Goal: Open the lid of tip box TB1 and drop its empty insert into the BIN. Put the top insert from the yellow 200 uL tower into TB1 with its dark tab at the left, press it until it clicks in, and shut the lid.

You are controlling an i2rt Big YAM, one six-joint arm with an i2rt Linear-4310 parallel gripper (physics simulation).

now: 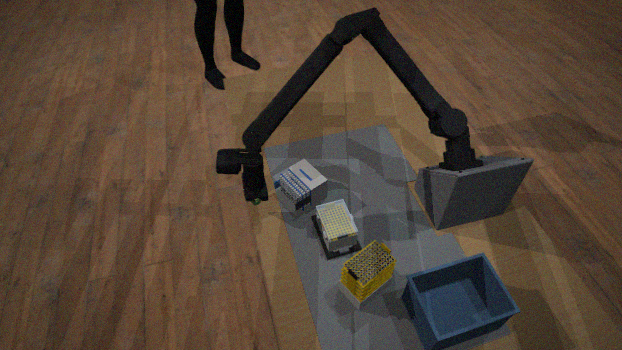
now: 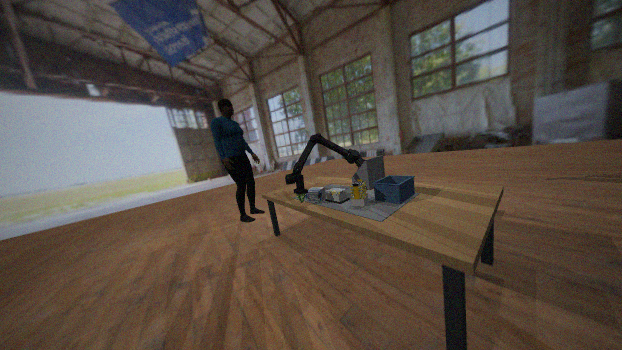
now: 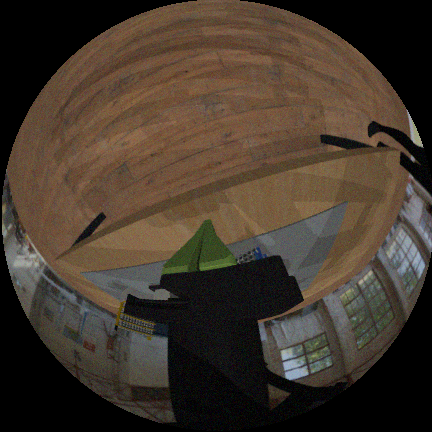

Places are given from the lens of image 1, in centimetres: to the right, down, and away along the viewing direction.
blue-and-white tip box (image 1: 300, 186): -3, 4, 116
tip box TB1 (image 1: 335, 227): 7, 15, 106
blue bin (image 1: 465, 297): 41, 33, 99
grey mat (image 1: 365, 167): 19, -3, 132
The marked spots on the tip box TB1 and the grey mat are 33 cm apart.
